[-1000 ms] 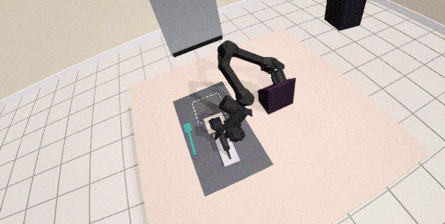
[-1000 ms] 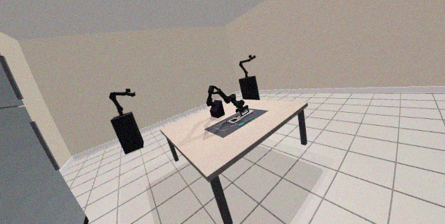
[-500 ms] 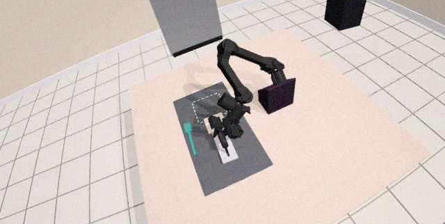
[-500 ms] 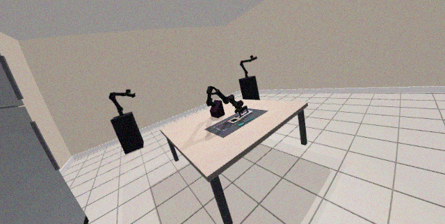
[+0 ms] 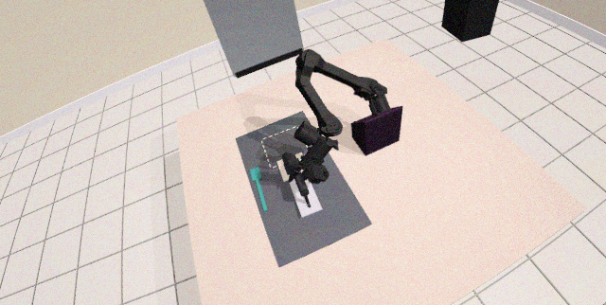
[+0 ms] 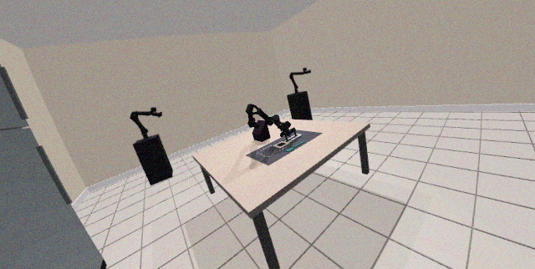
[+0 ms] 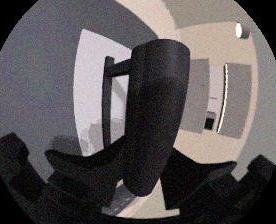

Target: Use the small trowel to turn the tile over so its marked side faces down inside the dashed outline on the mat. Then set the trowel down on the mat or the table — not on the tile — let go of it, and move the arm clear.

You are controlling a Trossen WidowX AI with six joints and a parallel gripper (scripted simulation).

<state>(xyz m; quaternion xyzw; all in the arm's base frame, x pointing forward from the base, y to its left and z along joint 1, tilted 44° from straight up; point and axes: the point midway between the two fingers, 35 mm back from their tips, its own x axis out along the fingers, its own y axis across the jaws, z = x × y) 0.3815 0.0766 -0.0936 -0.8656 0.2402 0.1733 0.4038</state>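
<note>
Right now my gripper tip is 10 mm past the dark grey mat, 70 mm to the left of it and 70 mm above it. From my gripper tip the other things lie so: teal trowel 130 mm ahead, 80 mm to the right, 50 mm below; tile 20 mm behind, 110 mm to the right, 50 mm below.
</note>
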